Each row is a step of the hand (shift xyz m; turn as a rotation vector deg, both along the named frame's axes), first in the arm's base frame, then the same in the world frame.
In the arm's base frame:
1: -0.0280 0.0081 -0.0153 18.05 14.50 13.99
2: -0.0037 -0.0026 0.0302 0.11 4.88 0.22
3: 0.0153 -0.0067 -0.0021 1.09 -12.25 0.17
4: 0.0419 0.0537 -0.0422 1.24 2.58 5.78
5: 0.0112 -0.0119 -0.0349 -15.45 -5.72 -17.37
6: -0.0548 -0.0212 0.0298 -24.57 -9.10 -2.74
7: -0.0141 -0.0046 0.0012 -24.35 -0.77 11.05
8: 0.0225 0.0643 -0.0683 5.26 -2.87 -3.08
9: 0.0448 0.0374 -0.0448 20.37 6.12 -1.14
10: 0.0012 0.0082 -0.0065 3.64 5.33 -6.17
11: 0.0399 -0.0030 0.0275 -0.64 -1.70 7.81
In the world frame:
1: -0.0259 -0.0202 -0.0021 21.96 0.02 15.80
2: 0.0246 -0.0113 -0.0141 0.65 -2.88 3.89
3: 0.0047 0.0159 0.0029 -0.37 7.99 -9.35
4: -0.0131 0.0131 0.0780 5.88 -2.54 0.73
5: -0.0265 0.0269 0.0078 -22.99 -2.17 -6.33
6: -0.0011 -0.0377 -0.0541 -14.65 -11.75 -18.47
7: -0.0059 -0.0080 -0.0110 -1.72 -21.11 -16.34
8: -0.0442 0.0013 0.0857 -0.49 6.59 1.33
9: -0.0154 0.0257 0.0672 9.03 11.72 15.32
10: -0.0045 -0.0018 0.0094 -3.28 1.58 8.15
11: 0.0426 0.0219 0.0080 6.43 -2.07 -4.32

